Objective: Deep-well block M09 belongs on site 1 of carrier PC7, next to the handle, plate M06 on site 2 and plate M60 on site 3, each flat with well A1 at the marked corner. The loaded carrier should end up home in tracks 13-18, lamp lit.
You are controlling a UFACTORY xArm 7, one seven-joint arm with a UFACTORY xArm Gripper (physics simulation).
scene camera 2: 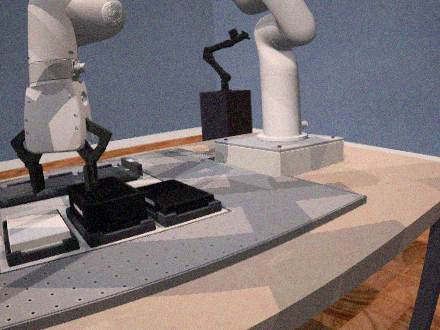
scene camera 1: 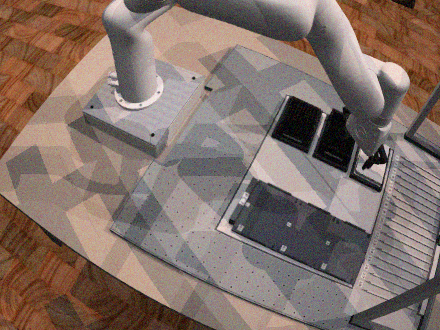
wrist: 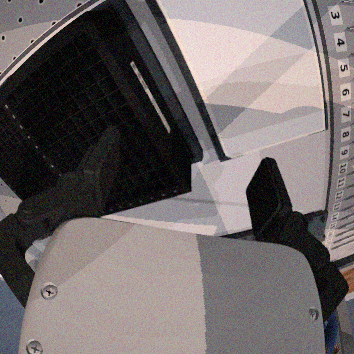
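Pixels of known places: gripper, between the fingertips: (scene camera 2: 64,190) (scene camera 1: 355,152) (wrist: 189,159); arm's base, origin of its link: (scene camera 2: 282,138) (scene camera 1: 138,90).
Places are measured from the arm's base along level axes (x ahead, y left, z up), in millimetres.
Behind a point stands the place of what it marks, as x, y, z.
Note:
A tall black block (scene camera 1: 334,142) @(490, 8, 4) (scene camera 2: 112,217) @(524, 103, -14) (wrist: 60,100) @(510, 71, 7), probably deep-well block M09, sits in the middle dark holder. A lower black plate (scene camera 1: 299,120) @(395, 56, -19) (scene camera 2: 177,197) @(403, 90, -21) sits in one neighbouring holder and a white plate (scene camera 1: 371,176) @(611, -37, -19) (scene camera 2: 37,231) @(620, 58, -19) (wrist: 260,60) @(615, 22, -19) in the other; their names are not legible. The dark carrier (scene camera 1: 300,230) @(455, -217, -34) (scene camera 2: 55,181) @(488, -248, -34) lies flat with its sites unoccupied. My gripper (scene camera 1: 375,161) (scene camera 2: 64,186) @(550, -2, 8) (wrist: 189,159) @(550, -2, 8) is open and empty. In the wrist view one finger overlaps the tall block, the other the white board beside it. The lamp cannot be made out.
The numbered track deck (scene camera 1: 400,215) @(725, -106, -42) (wrist: 345,113) @(680, -63, -45) lies beyond the white board (scene camera 1: 270,162) @(351, -68, -45). Dark frame bars (scene camera 1: 395,305) @(631, -409, 176) (scene camera 1: 425,112) @(738, 145, 94) stand around the deck. The robot's base (scene camera 1: 175,107) @(108, -25, 2) (scene camera 2: 250,152) @(127, 2, -12) is on the table. A black pedestal (scene camera 2: 225,116) carries a small black arm (scene camera 2: 215,62).

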